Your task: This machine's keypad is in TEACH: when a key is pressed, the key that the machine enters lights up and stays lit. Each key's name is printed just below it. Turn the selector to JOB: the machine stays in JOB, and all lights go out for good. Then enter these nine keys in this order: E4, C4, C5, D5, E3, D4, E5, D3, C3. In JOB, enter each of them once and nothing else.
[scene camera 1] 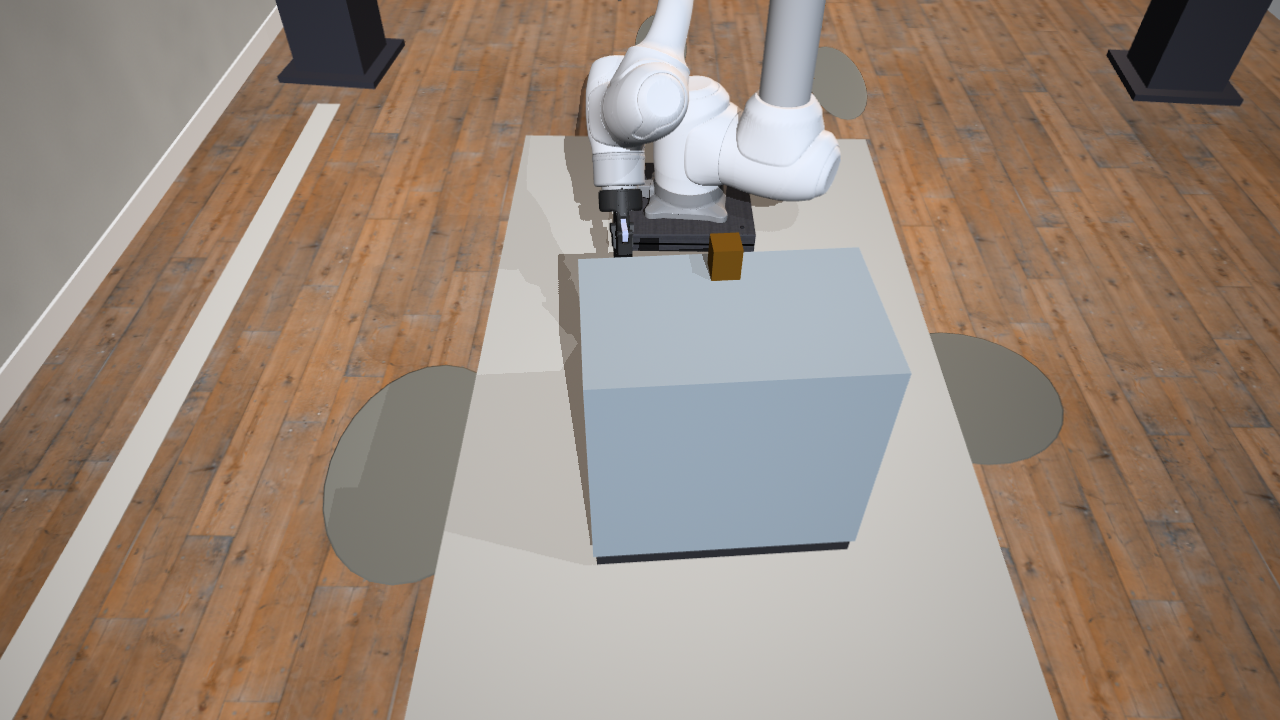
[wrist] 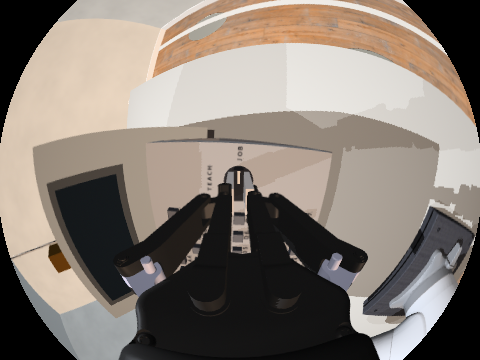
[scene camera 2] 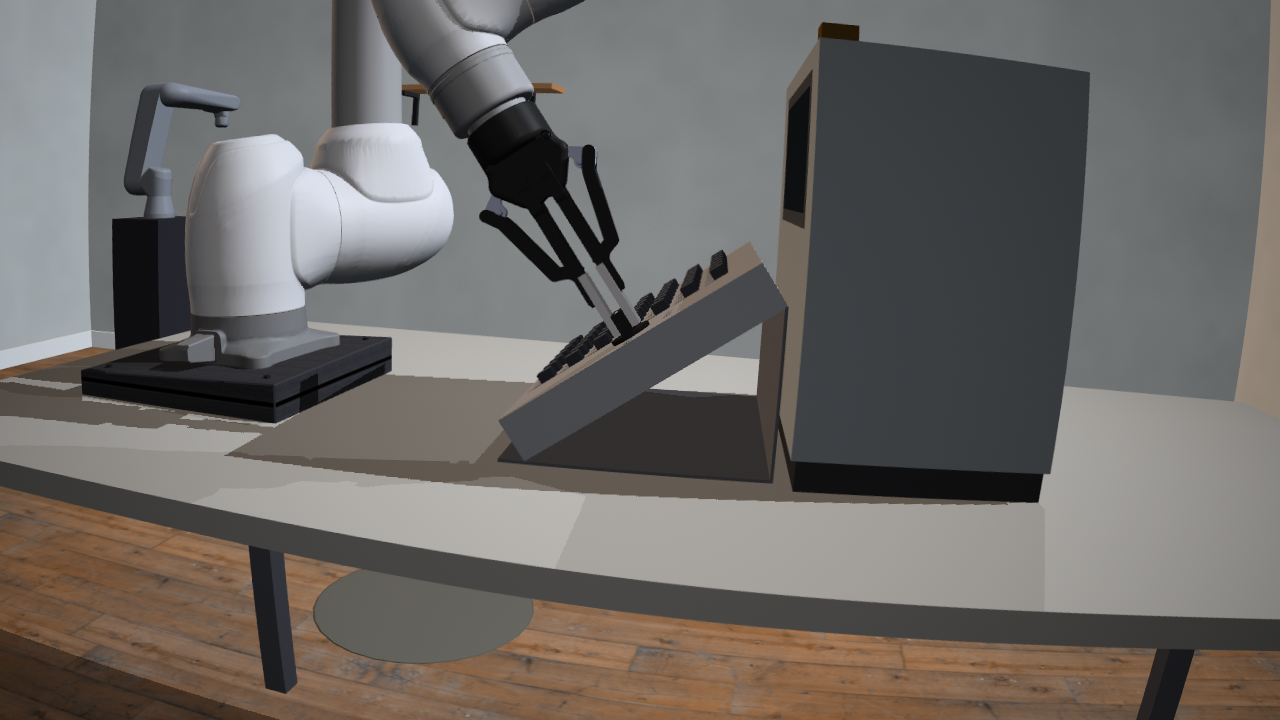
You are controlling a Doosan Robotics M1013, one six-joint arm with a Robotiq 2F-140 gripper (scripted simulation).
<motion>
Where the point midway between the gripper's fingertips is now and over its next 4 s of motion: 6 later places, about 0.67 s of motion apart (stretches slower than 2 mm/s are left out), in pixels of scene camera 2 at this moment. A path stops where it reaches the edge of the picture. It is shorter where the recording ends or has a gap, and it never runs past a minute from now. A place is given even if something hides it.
My gripper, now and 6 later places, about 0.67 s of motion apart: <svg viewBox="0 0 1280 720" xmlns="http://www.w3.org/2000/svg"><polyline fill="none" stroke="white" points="627,328 618,313 598,281 614,285 626,297 631,305 635,312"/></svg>
</motion>
